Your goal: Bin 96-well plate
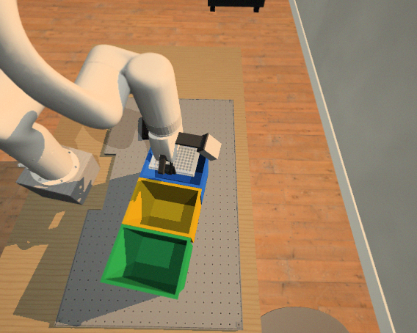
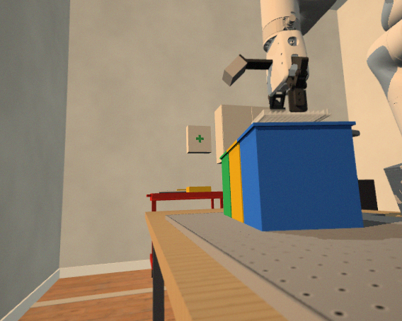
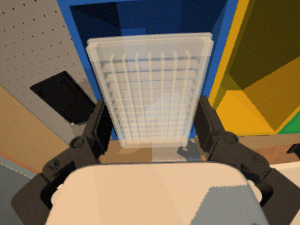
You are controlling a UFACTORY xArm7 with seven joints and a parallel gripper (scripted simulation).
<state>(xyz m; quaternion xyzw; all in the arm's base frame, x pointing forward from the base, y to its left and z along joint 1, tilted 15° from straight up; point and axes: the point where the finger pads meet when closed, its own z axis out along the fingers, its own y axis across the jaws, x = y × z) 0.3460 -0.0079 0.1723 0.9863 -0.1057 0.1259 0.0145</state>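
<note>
My hand is 10 mm above the 96-well plate. The rest, counted from my hand: green bin 260 mm to the right, 130 mm below, 60 mm behind; yellow bin 130 mm to the right, 130 mm below, 30 mm behind; blue bin 130 mm below.
</note>
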